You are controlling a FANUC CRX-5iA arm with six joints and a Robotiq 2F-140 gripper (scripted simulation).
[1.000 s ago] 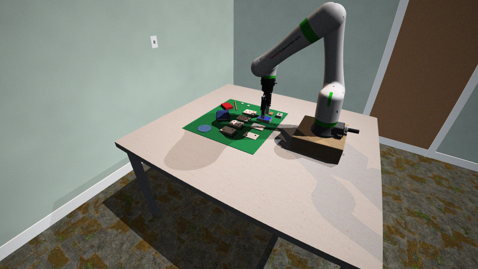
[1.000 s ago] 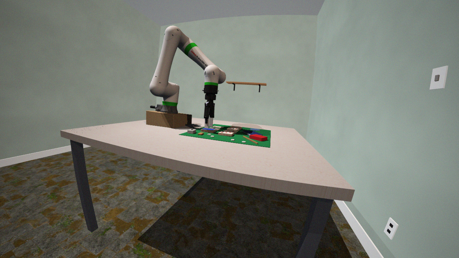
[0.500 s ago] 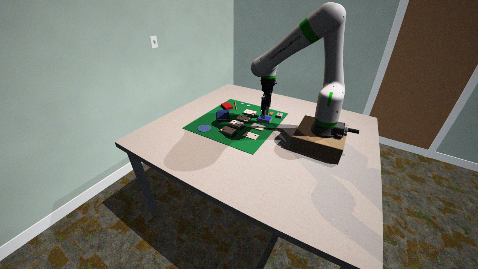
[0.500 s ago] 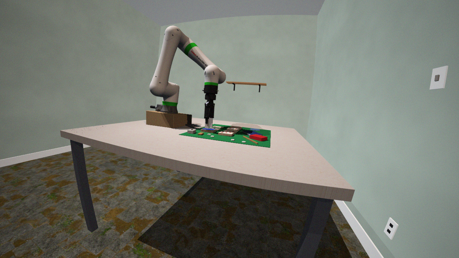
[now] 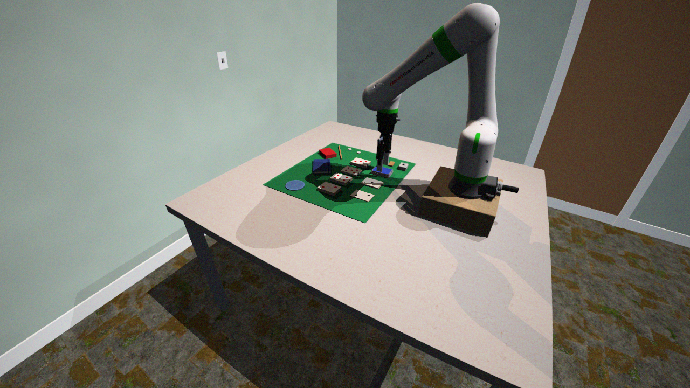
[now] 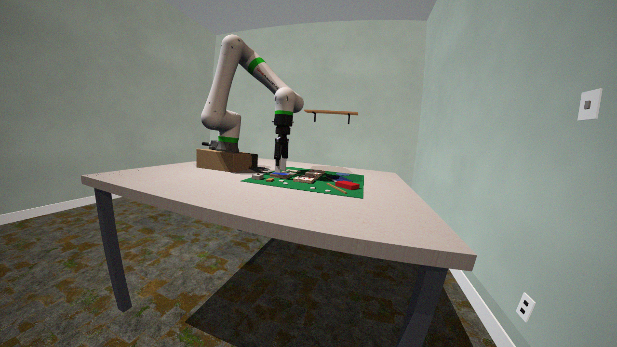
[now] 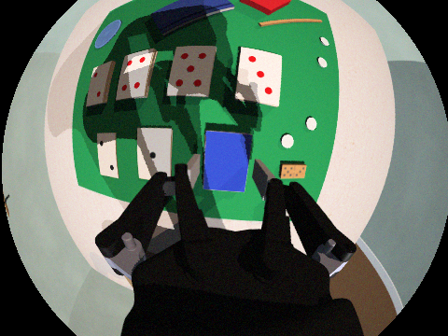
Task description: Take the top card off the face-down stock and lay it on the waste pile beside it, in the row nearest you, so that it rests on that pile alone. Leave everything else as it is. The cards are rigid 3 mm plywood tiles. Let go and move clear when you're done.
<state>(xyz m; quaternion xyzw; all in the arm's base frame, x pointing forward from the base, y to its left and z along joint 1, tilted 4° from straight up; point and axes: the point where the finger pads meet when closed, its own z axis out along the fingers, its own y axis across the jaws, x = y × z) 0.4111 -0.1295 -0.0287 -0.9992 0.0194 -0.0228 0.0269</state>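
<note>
Now: the black-pip card 240 mm to the left of my hand and 60 mm below it. From my hand the other things lie so: pencil (300 mm ahead, 120 mm to the right, 50 mm below); then red block (350 mm ahead, 60 mm to the right, 50 mm below); then mat (160 mm ahead, 90 mm to the left, 70 mm below).
</note>
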